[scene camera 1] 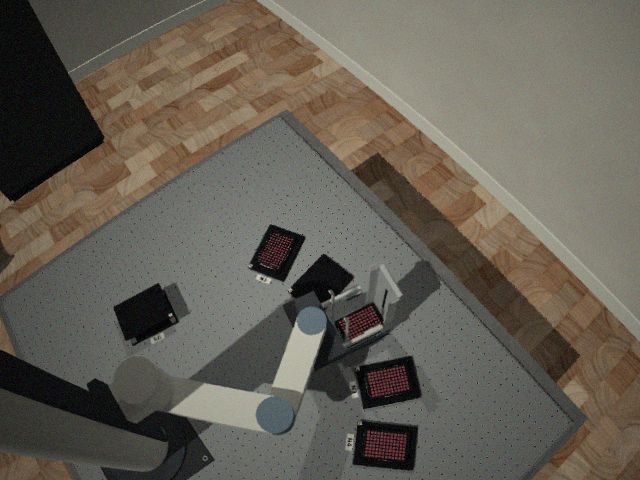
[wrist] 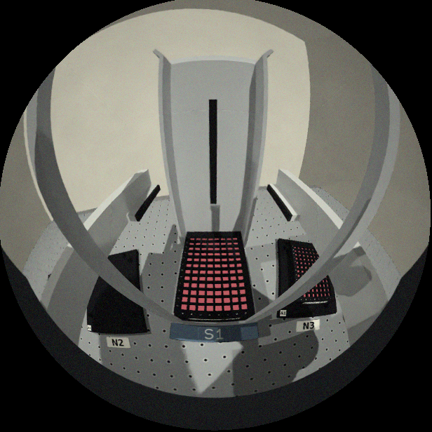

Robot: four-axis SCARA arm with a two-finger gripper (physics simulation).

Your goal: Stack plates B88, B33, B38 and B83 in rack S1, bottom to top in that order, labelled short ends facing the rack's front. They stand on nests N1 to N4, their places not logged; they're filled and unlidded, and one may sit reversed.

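A black plate with pink-filled wells lies flat at the bottom of rack S1, a short end toward the blue S1 sign; its code cannot be read. My gripper is open and empty above that plate, a finger along each long side. Similar unlidded plates stand at N1, N3 and N4; their codes are unreadable. The nest at N2 is plain black, with no filled wells on it.
A black block with a small label stands at the left of the grey perforated table. The rack's tall back wall rises just beyond the gripper. N2 and N3 lie close on either side of the rack. The white arm link crosses in front of it.
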